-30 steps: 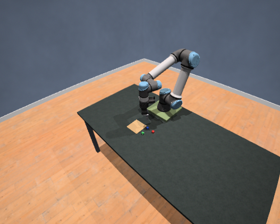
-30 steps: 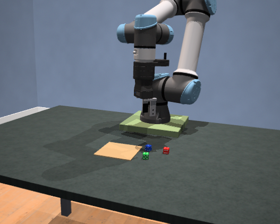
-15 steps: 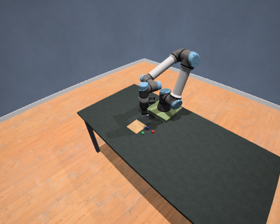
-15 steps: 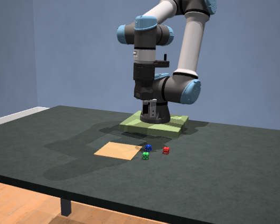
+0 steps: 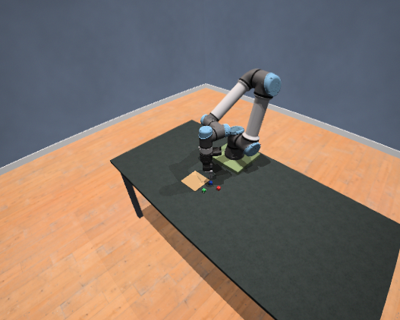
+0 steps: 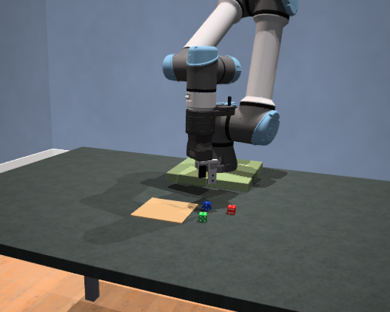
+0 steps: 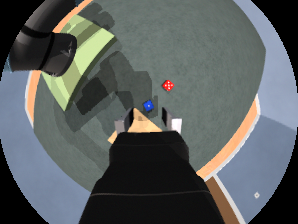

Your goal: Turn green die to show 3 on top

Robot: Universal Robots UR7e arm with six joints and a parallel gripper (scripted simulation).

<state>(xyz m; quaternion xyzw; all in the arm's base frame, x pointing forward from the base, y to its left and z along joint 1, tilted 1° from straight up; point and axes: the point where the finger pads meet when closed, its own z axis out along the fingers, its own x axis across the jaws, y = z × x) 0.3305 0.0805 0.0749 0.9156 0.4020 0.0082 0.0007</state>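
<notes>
Right now the blue die is 9 cm below my hand. Also, from my hand: red die 9 cm below, 7 cm to the left; then tan mat 10 cm below, 9 cm to the right, 6 cm ahead; then green die 9 cm below, 8 cm ahead, 2 cm to the left.
</notes>
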